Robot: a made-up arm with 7 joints.
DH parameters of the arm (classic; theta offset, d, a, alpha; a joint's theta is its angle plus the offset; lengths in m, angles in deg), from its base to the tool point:
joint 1: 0 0.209 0 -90
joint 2: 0 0 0 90
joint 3: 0 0.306 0.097 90
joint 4: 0 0 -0.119 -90
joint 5: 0 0.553 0 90
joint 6: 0 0 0.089 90
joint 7: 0 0 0 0
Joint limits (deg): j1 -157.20..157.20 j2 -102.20..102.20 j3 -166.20..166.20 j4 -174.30..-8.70 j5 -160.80..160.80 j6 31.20..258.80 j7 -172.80..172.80
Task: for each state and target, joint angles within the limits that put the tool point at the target. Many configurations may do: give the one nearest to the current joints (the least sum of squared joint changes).
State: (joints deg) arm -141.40 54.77 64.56 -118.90 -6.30 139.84 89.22
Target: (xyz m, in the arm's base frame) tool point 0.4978 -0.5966 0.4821
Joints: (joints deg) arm -120.74 42.40 88.75 -100.51 -8.05 138.17 89.22
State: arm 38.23 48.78 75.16 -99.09 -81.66 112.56 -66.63
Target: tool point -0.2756 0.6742 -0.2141
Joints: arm 59.40 85.01 49.68 -92.47 -80.48 106.53 -66.63
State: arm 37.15 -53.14 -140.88 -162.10 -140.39 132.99 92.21
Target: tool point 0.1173 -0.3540 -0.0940
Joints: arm 25.58 -39.22 -127.75 -152.94 -138.98 142.22 92.21
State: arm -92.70 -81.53 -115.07 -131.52 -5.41 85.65 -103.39
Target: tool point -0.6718 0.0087 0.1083
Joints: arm -88.37 -81.52 -98.74 -126.82 -5.30 86.87 -103.39
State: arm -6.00 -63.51 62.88 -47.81 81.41 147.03 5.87
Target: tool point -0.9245 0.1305 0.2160
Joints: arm 7.12 -100.42 70.24 -30.75 80.07 151.91 5.87
